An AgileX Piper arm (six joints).
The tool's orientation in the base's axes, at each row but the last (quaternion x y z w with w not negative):
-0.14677 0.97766 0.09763 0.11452
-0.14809 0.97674 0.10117 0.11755
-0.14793 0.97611 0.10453 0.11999
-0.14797 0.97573 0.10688 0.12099
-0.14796 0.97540 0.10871 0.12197
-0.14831 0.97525 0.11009 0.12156
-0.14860 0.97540 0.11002 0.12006
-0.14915 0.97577 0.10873 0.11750
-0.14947 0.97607 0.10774 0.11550
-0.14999 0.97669 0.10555 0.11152
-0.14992 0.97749 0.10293 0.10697
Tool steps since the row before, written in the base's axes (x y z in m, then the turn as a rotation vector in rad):
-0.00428 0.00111 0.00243 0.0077 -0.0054 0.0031
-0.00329 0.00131 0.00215 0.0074 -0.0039 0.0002
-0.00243 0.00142 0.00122 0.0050 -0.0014 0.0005
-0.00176 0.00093 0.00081 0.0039 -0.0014 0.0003
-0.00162 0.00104 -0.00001 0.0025 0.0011 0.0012
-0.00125 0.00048 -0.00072 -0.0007 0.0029 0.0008
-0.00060 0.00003 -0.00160 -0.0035 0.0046 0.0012
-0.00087 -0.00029 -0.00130 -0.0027 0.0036 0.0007
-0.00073 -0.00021 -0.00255 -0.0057 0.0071 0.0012
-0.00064 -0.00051 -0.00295 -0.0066 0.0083 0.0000
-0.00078 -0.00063 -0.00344 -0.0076 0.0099 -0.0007
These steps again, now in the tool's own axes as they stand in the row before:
0.00308 0.00275 -0.00291 -0.0065 -0.0070 -0.0027
0.00215 0.00261 -0.00240 -0.0059 -0.0059 0.0004
0.00156 0.00230 -0.00131 -0.0044 -0.0028 0.0002
0.00117 0.00156 -0.00090 -0.0033 -0.0025 0.0002
0.00123 0.00148 -0.00007 -0.0029 0.0004 -0.0003
0.00123 0.00071 0.00055 -0.0003 0.0031 -0.0002
0.00098 -0.00007 0.00140 0.0017 0.0056 -0.0007
0.00122 -0.00023 0.00099 0.0014 0.0043 -0.0003
0.00139 -0.00041 0.00223 0.0031 0.0086 -0.0005
0.00147 -0.00078 0.00257 0.0039 0.0098 0.0008
0.00172 -0.00092 0.00300 0.0046 0.0115 0.0016

